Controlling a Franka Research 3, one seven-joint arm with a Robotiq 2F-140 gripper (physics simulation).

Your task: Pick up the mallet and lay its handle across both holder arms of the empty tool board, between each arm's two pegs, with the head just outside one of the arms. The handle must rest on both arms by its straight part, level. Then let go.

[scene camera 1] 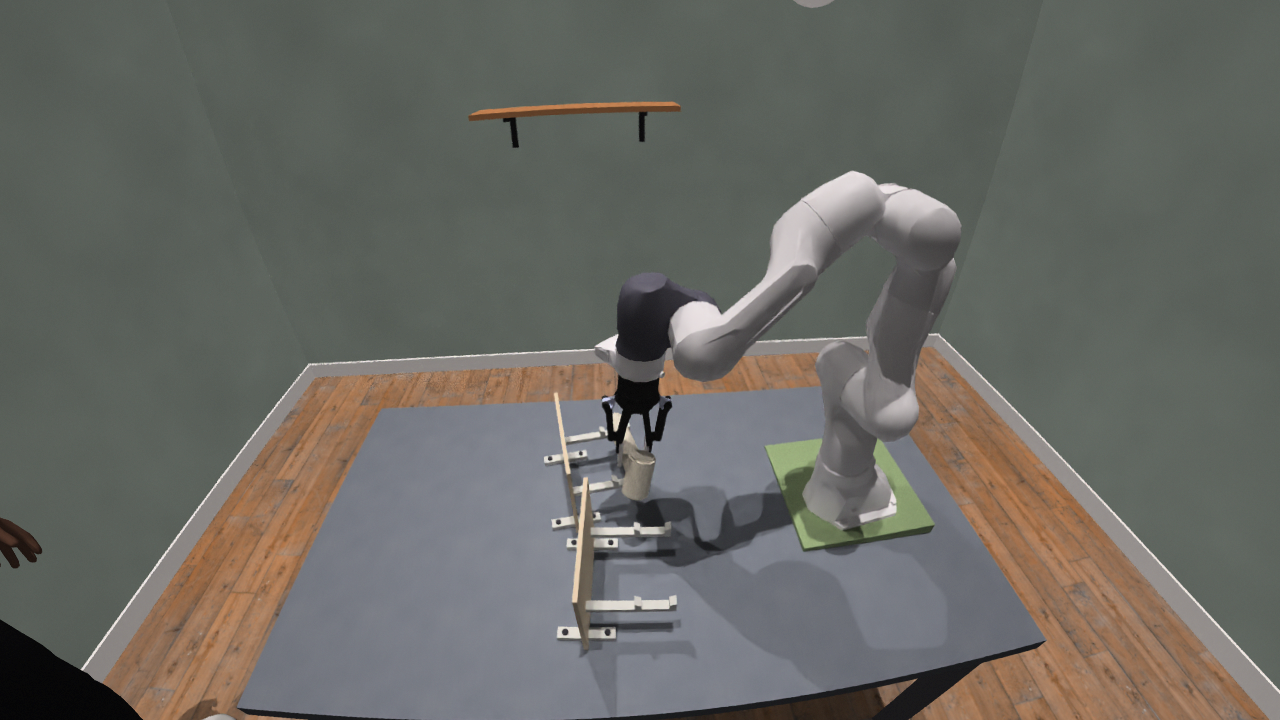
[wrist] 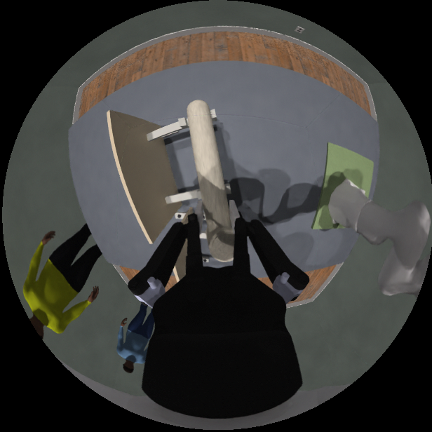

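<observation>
The pale wooden mallet (scene camera 1: 638, 479) (wrist: 207, 165) is between the fingers of my gripper (scene camera 1: 633, 449) (wrist: 215, 206). The gripper is shut on its handle, close behind the head. The head is at the near end, upright and above the table in the scene view. The handle runs back over the far board's arms; the fingers and hand partly hide it in the scene view. Whether it touches those arms is unclear. The empty tool board (scene camera 1: 583, 573) stands nearer the scene camera. Its two holder arms, the farther (scene camera 1: 617, 531) and nearer (scene camera 1: 617, 606), point right, each with two pegs.
The far board (scene camera 1: 562, 434) (wrist: 145, 175) stands left of the mallet, with its arms (scene camera 1: 586, 438) (wrist: 165, 131) reaching under the handle. The robot base stands on a green pad (scene camera 1: 819, 532) (wrist: 321, 215) at the right of the grey table (scene camera 1: 429, 555) (wrist: 270, 90).
</observation>
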